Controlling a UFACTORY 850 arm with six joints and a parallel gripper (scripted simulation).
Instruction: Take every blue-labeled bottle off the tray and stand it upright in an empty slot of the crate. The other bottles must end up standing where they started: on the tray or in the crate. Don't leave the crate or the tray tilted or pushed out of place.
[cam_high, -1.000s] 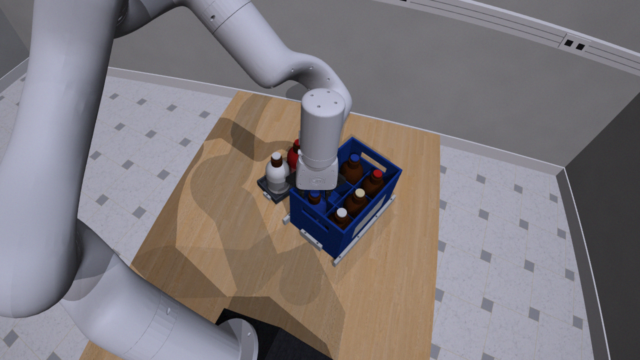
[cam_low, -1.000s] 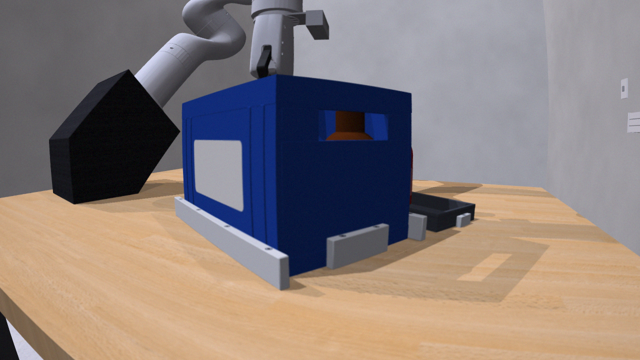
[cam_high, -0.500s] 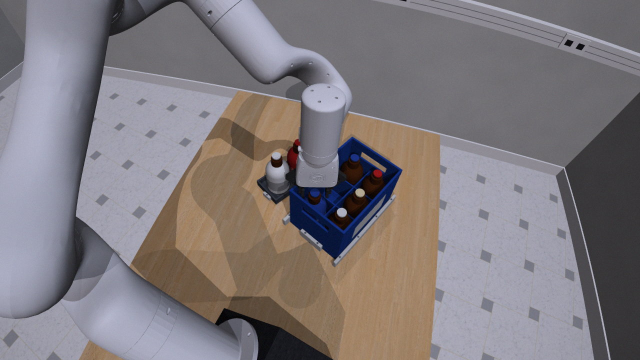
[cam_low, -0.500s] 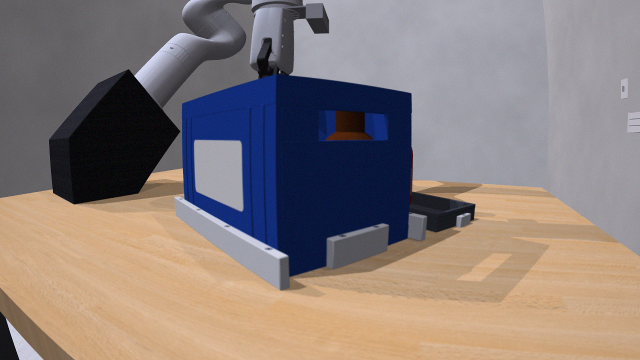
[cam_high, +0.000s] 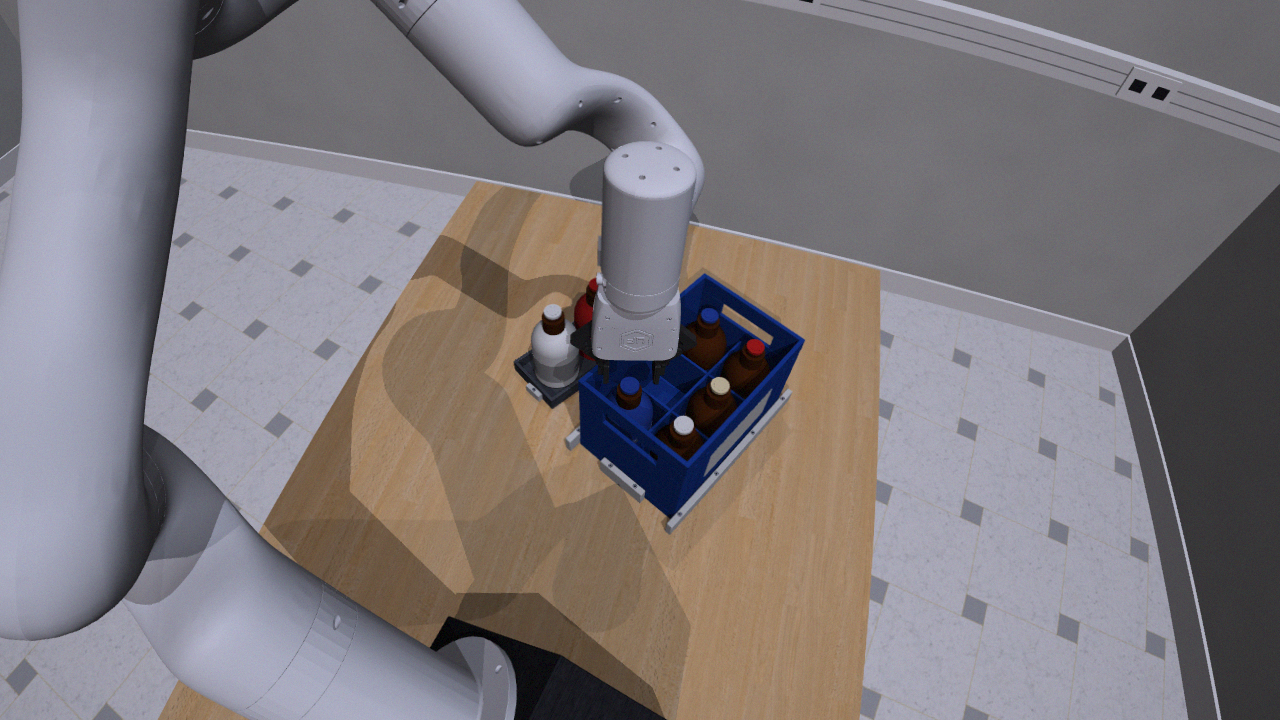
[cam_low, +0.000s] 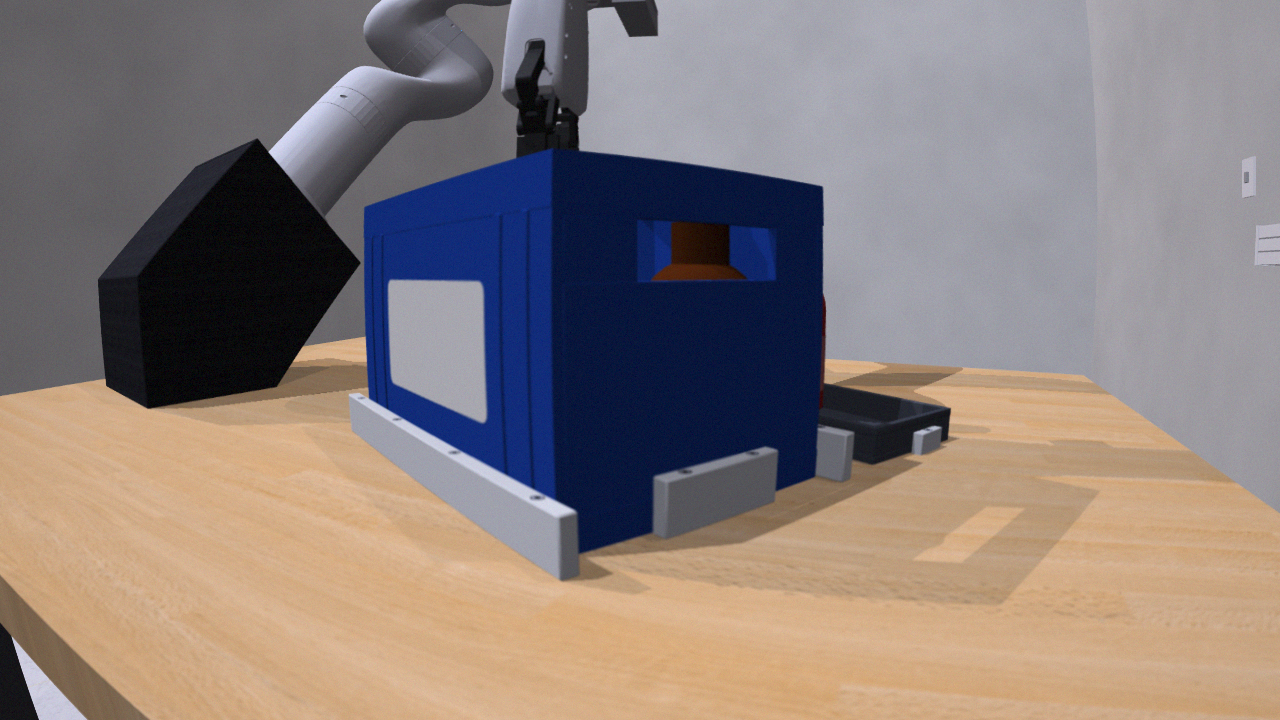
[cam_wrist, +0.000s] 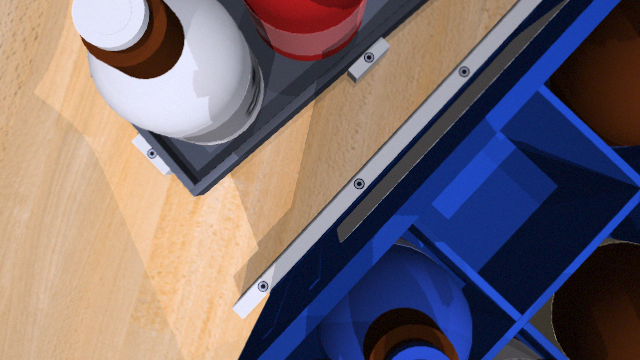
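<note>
Now: the blue-labeled bottle 110 mm below my hand. From my hand the other things lie so: white-labeled bottle 90 mm ahead, 140 mm to the left, 120 mm below; then blue crate 60 mm ahead, 80 mm to the right, 120 mm below; then red-labeled bottle 160 mm ahead, 90 mm to the left, 120 mm below.
</note>
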